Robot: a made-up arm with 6 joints.
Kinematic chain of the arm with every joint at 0, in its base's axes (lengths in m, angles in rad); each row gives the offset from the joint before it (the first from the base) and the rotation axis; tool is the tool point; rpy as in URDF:
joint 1: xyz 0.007 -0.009 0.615 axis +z
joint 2: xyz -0.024 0 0.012 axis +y
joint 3: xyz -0.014 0 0.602 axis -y
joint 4: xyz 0.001 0 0.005 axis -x
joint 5: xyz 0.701 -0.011 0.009 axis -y
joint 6: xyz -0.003 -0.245 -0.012 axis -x
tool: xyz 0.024 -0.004 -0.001 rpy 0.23 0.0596 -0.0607
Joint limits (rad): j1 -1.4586..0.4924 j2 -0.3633..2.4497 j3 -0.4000..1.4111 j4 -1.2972..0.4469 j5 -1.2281..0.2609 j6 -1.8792..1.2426
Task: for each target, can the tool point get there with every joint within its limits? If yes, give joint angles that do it. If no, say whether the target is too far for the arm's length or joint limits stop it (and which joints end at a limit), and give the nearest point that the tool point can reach.
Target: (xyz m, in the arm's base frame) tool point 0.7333 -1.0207 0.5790
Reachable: yes | joints -0.8275 1.2506 1.1810 -0.8795 -0.6462 -1.5564
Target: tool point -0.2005 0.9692 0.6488
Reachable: no: joint limits stop it (at a limit: joint 1, joint 2, joint 3, joint 4, joint 5) | nearest point -0.1082 0.3752 0.1979 | short by 0.751 m
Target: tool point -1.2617 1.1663 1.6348
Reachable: no: too far | nearest point -0.4084 0.3759 1.8698 | short by 1.187 m
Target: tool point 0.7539 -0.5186 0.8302
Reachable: yes | joints -0.3107 0.4933 0.0199 -0.0106 -0.9090 -1.0717
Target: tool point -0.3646 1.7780 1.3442
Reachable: no: too far | nearest point -0.2797 0.4791 1.8696 | short by 1.404 m
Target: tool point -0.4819 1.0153 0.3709
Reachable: no: joint limits stop it (at a limit: joint 1, joint 2, joint 3, joint 5) | nearest point -0.1705 0.3601 0.1714 | short by 0.752 m
